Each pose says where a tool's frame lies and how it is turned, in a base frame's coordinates. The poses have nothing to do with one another.
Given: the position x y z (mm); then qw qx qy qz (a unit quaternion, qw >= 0).
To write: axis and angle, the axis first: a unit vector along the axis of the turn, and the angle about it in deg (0 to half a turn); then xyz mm. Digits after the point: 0 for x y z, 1 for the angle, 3 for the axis.
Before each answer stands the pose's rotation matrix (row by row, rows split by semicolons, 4 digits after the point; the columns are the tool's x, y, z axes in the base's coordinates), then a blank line. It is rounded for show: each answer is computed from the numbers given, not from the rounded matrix.
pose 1, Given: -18, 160, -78, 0.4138, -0.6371, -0.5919, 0.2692
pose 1, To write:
0.1543 0.5314 -0.8329; 0.9770 0.0432 0.2086; 0.1469 -0.8460 -0.5126

-0.700, -0.650, 0.296, 131.1, -18, 160, -78
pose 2, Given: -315, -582, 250, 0.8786, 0.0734, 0.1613, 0.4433
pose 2, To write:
0.5549 -0.7554 0.3486; 0.8028 0.5961 0.0140; -0.2184 0.2720 0.9372

0.154, 0.338, 0.929, 57.0, -315, -582, 250
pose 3, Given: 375, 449, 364, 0.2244, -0.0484, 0.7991, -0.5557
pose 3, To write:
-0.8946 0.1720 0.4124; -0.3267 0.3777 -0.8663; -0.3048 -0.9098 -0.2817

-0.050, 0.820, -0.570, 154.1, 375, 449, 364
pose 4, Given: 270, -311, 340, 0.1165, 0.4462, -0.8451, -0.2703
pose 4, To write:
-0.5746 -0.6912 -0.4382; -0.8172 0.4556 0.3529; -0.0443 0.5609 -0.8267

0.449, -0.851, -0.272, 166.6, 270, -311, 340
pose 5, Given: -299, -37, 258, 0.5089, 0.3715, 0.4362, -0.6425
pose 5, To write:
-0.2061 0.9780 -0.0334; -0.3298 -0.1016 -0.9386; -0.9213 -0.1824 0.3435

0.432, 0.507, -0.746, 118.8, -299, -37, 258
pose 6, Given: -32, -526, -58, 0.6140, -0.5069, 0.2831, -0.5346
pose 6, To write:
0.2680 0.3695 0.8897; -0.9436 -0.0856 0.3198; 0.1944 -0.9253 0.3257

-0.642, 0.359, -0.677, 104.2, -32, -526, -58
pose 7, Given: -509, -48, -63, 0.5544, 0.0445, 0.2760, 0.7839
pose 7, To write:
-0.3813 -0.8446 0.3758; 0.8937 -0.2329 0.3834; -0.2363 0.4820 0.8437

0.053, 0.332, 0.942, 112.7, -509, -48, -63
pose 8, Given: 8, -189, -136, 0.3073, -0.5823, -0.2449, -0.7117
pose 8, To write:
-0.1330 0.7226 0.6783; -0.1522 -0.6912 0.7065; 0.9794 -0.0093 0.2019

-0.612, -0.257, -0.748, 144.2, 8, -189, -136
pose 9, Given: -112, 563, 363, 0.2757, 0.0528, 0.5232, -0.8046
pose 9, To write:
-0.8424 0.4989 0.2035; -0.3884 -0.3004 -0.8711; -0.3735 -0.8129 0.4469

0.055, 0.544, -0.837, 148.0, -112, 563, 363
